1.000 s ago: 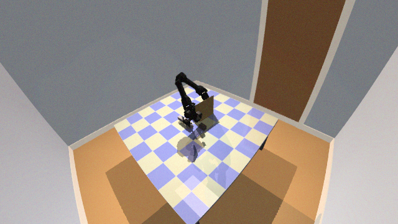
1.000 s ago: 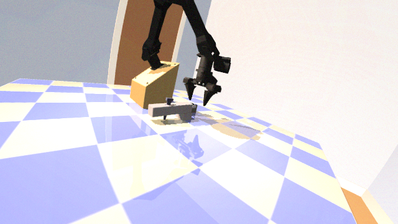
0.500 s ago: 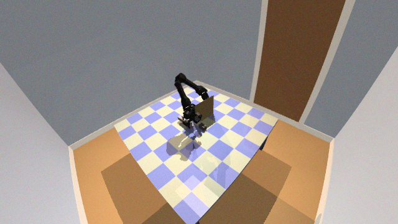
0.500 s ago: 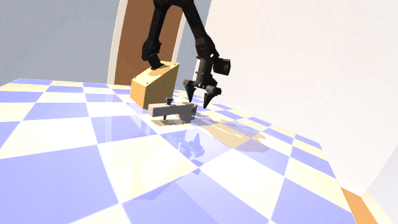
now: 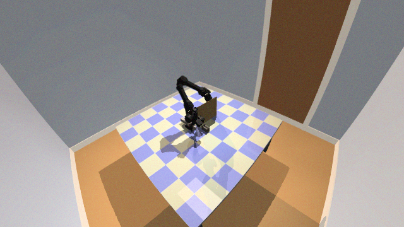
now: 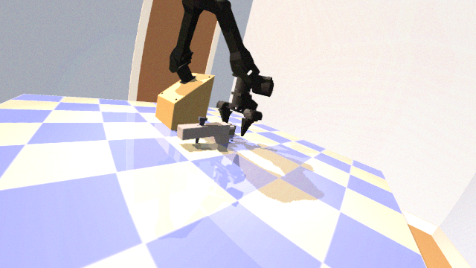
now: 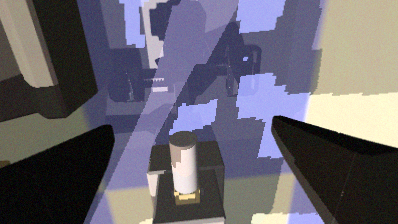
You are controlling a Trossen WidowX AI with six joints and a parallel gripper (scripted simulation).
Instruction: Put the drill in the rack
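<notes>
My gripper tip is now 6 cm to the left of the drill and 1 cm below it. Round my gripper tip: dark block: 8 cm behind, 4 cm to the left, 2 cm below; grey block housing: 12 cm to the right; blue-grey key: 14 cm to the right, 2 cm above, 1 cm ahead.
</notes>
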